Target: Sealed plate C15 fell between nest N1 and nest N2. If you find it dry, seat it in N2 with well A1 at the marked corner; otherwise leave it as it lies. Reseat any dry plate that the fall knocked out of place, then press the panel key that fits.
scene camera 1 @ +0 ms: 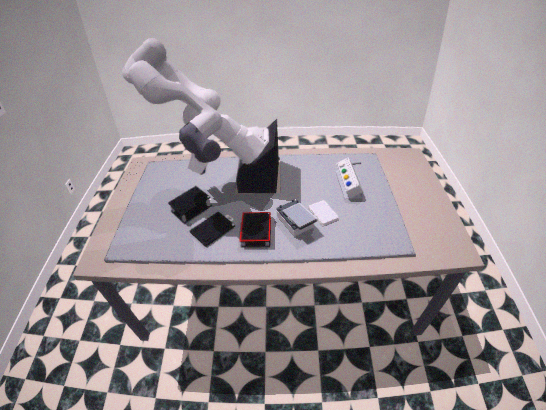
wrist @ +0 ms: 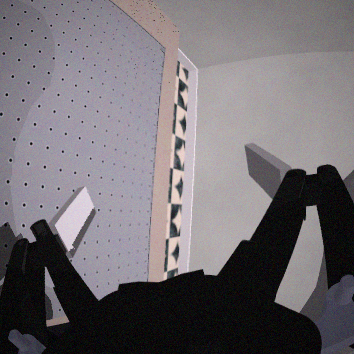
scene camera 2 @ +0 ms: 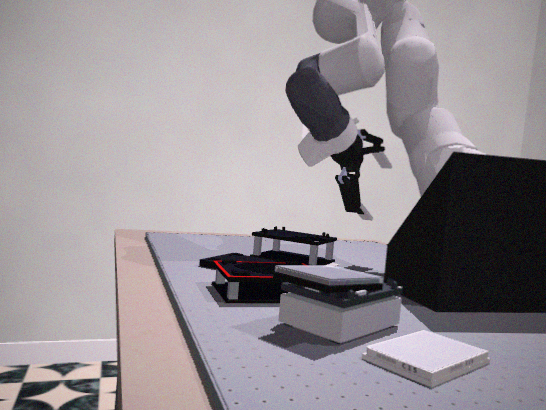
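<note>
A white plate point(scene camera 1: 324, 213) point(scene camera 2: 425, 351) lies flat on the mat, with small print on its side that seems to read C15; whether it is dry cannot be told. Beside it a light block point(scene camera 1: 302, 229) point(scene camera 2: 340, 315) with a dark frame carries a grey-topped plate point(scene camera 1: 300, 214) point(scene camera 2: 327, 274), which looks slightly tilted. A black stand with a red rim point(scene camera 1: 255, 227) point(scene camera 2: 250, 276) is on its other side. Nest labels cannot be read. The key panel point(scene camera 1: 354, 187) has green, yellow and blue keys. My gripper point(scene camera 2: 376, 187) point(wrist: 165, 180) is open and empty, high above the mat.
A raised black stand point(scene camera 1: 190, 202) point(scene camera 2: 295, 236) and a low black slab point(scene camera 1: 212, 229) point(scene camera 2: 220, 260) are at the left in scene camera 1. The black arm base point(scene camera 1: 257, 175) point(scene camera 2: 480, 235) rises behind the stands. The perforated mat point(scene camera 1: 360, 240) point(wrist: 115, 125) covers much of the table point(scene camera 1: 440, 240).
</note>
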